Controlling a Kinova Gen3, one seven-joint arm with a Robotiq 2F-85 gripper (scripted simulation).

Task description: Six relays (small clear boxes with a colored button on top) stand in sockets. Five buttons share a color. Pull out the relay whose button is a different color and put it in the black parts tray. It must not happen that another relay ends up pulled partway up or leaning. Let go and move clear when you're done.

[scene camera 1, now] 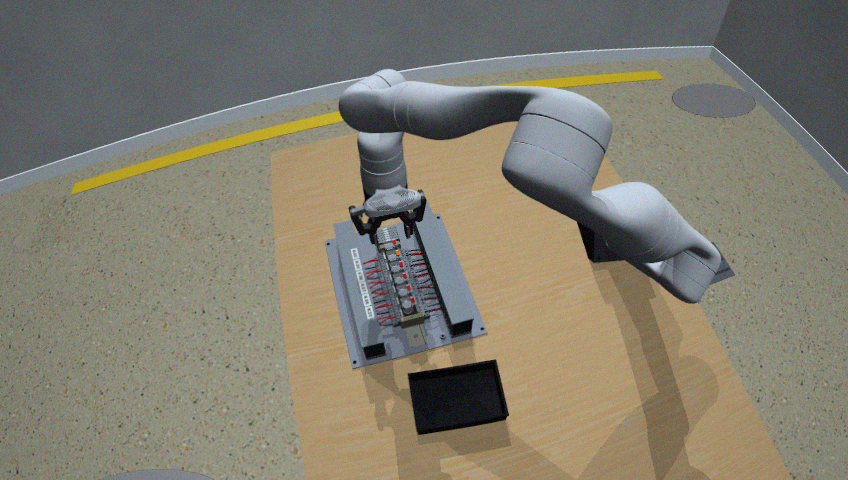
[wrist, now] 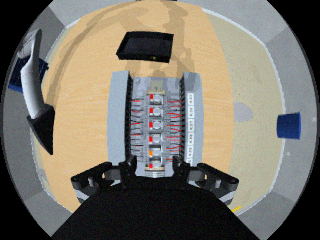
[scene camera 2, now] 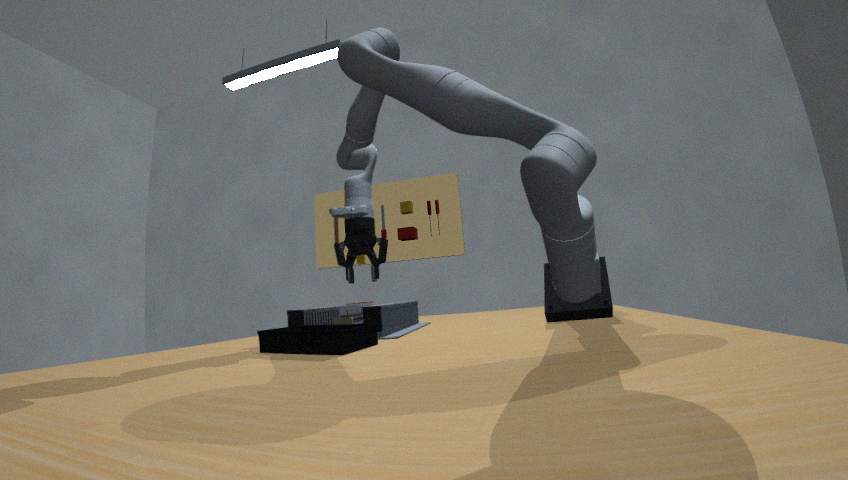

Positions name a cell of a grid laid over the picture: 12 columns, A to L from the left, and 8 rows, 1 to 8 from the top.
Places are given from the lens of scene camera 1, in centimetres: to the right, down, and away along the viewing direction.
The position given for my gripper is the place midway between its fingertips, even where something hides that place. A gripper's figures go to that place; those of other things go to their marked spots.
my gripper (scene camera 1: F4): -6, 0, 92
black parts tray (scene camera 1: G7): 4, 29, 84
